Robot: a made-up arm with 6 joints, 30 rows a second.
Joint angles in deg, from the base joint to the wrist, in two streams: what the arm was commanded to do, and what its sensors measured. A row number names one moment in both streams.
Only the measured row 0 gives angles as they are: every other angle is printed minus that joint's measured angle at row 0.
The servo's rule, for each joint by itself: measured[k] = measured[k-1] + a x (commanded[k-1-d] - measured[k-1]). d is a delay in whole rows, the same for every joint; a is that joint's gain. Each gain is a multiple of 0.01, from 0.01 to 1. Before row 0 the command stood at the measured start. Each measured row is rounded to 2 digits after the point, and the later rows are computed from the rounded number. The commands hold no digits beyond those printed.
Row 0, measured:
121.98 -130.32 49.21 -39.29 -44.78 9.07
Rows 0 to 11, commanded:
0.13 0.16 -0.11 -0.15 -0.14 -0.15
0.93 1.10 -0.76 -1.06 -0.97 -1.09
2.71 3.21 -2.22 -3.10 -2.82 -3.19
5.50 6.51 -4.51 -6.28 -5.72 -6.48
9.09 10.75 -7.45 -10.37 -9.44 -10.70
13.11 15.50 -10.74 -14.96 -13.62 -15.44
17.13 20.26 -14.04 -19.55 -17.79 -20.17
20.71 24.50 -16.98 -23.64 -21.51 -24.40
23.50 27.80 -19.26 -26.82 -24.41 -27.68
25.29 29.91 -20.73 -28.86 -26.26 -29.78
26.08 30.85 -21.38 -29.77 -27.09 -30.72
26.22 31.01 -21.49 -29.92 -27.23 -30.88
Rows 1 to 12, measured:
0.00 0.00 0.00 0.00 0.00 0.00
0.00 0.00 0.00 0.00 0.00 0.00
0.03 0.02 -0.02 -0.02 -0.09 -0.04
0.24 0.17 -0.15 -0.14 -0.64 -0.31
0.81 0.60 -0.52 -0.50 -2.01 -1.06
1.89 1.43 -1.24 -1.19 -4.35 -2.47
3.55 2.73 -2.36 -2.29 -7.56 -4.61
5.75 4.52 -3.87 -3.81 -11.38 -7.43
8.37 6.72 -5.70 -5.70 -15.42 -10.74
11.21 9.21 -7.73 -7.85 -19.26 -14.29
14.04 11.81 -9.81 -10.13 -22.50 -17.77
16.63 14.34 -11.78 -12.38 -24.87 -20.89
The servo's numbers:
d 2
a 0.23 0.14 0.18 0.12 0.63 0.26

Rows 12 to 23, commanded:
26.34 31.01 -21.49 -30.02 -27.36 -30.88
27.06 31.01 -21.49 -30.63 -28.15 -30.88
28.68 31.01 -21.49 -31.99 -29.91 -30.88
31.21 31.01 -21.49 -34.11 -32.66 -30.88
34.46 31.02 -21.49 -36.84 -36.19 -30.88
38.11 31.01 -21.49 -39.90 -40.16 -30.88
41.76 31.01 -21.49 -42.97 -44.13 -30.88
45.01 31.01 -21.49 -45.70 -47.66 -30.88
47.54 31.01 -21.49 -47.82 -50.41 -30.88
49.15 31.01 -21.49 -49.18 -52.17 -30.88
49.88 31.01 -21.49 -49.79 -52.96 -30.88
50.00 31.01 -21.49 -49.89 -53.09 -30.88
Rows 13 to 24, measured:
18.80 16.65 -13.51 -14.47 -26.27 -23.45
20.51 18.66 -14.95 -16.32 -26.87 -25.38
21.85 20.39 -16.13 -17.96 -27.18 -26.81
23.05 21.88 -17.09 -19.48 -27.79 -27.87
24.34 23.16 -17.88 -20.98 -29.13 -28.65
25.92 24.26 -18.53 -22.56 -31.35 -29.23
27.88 25.21 -19.06 -24.27 -34.40 -29.66
30.23 26.02 -19.50 -26.15 -38.03 -29.98
32.88 26.72 -19.86 -28.17 -41.87 -30.21
35.67 27.32 -20.15 -30.27 -45.52 -30.38
38.40 27.84 -20.39 -32.38 -48.60 -30.51
40.87 28.28 -20.59 -34.40 -50.85 -30.61

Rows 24 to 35, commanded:
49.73 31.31 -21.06 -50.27 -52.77 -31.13
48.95 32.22 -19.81 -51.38 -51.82 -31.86
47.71 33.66 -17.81 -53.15 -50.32 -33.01
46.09 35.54 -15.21 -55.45 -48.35 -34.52
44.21 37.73 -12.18 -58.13 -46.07 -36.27
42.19 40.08 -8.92 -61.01 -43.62 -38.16
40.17 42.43 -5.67 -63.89 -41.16 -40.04
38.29 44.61 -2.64 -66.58 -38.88 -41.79
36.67 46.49 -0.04 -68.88 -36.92 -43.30
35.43 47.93 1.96 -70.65 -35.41 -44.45
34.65 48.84 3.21 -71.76 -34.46 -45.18
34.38 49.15 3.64 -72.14 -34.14 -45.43
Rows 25 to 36, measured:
42.94 28.66 -20.75 -36.25 -52.18 -30.68
44.56 28.99 -20.88 -37.89 -52.75 -30.73
45.75 29.31 -20.91 -39.38 -52.76 -30.83
46.49 29.72 -20.71 -40.82 -52.17 -31.10
46.77 30.27 -20.19 -42.30 -51.00 -31.60
46.61 31.01 -19.29 -43.88 -49.33 -32.36
46.06 31.95 -18.01 -45.59 -47.28 -33.38
45.17 33.09 -16.37 -47.44 -44.97 -34.62
44.02 34.40 -14.44 -49.41 -42.57 -36.03
42.70 35.83 -12.32 -51.47 -40.25 -37.53
41.31 37.32 -10.11 -53.56 -38.15 -39.03
39.96 38.81 -7.94 -55.61 -36.42 -40.44

